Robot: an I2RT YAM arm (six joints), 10 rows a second.
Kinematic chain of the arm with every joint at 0, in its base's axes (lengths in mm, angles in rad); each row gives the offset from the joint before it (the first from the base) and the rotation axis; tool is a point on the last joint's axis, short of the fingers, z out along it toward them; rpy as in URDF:
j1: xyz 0 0 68 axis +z
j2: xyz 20 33.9 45.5 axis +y
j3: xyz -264 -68.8 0 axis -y
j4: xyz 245 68.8 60 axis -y
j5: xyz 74 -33.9 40.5 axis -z
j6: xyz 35.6 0 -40.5 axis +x
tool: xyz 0 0 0 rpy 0 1.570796 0
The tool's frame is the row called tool.
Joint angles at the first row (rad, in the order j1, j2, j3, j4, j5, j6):
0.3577, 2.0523, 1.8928, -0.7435, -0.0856, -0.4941
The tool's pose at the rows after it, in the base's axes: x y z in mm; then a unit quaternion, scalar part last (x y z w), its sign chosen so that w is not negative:
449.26 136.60 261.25 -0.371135 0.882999 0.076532 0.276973
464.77 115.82 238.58 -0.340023 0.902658 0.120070 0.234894
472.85 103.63 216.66 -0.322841 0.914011 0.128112 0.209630
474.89 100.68 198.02 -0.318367 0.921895 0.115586 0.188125
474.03 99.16 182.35 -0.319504 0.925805 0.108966 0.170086
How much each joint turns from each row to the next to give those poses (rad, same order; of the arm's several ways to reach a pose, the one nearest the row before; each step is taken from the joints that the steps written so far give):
-0.0783, 0.0828, 0.0718, -0.1088, -0.1243, 0.0369
-0.0569, 0.0859, 0.0646, -0.0755, -0.0860, 0.0276
-0.0292, 0.0507, 0.0064, -0.0125, -0.0140, 0.0062
-0.0046, 0.0292, -0.0168, 0.0030, 0.0305, -0.0030
-0.0016, 0.0169, -0.0276, 0.0077, 0.0170, -0.0092

